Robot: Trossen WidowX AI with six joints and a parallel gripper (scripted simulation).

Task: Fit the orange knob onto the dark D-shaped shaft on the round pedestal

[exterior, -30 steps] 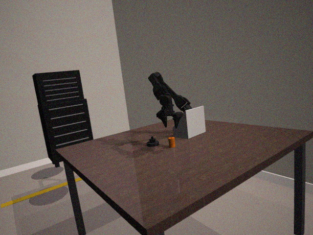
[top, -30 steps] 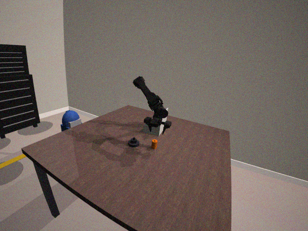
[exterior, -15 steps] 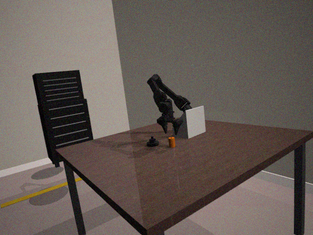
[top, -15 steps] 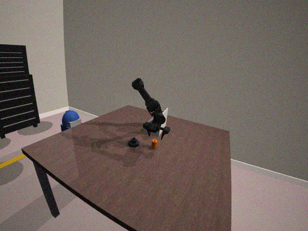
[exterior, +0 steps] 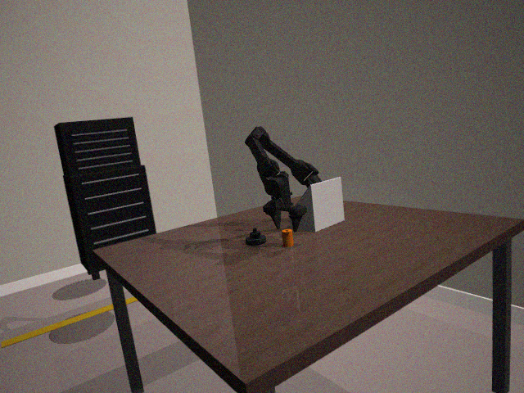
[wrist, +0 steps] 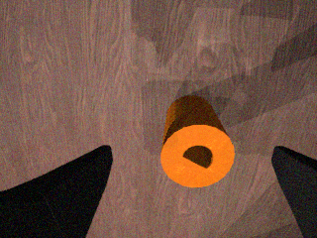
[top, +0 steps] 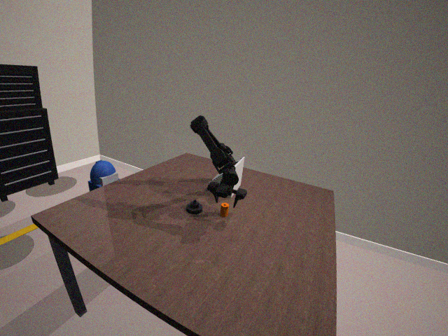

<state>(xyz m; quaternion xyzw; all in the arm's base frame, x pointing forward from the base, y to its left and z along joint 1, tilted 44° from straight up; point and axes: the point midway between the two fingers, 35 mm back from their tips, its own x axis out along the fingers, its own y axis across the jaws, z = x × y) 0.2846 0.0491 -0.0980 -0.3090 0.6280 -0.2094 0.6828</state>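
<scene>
Now: the orange knob 30 mm below my gripper tip. Round my gripper tip: round dark pedestal (50 mm ahead, 150 mm to the right, 30 mm below).
</scene>
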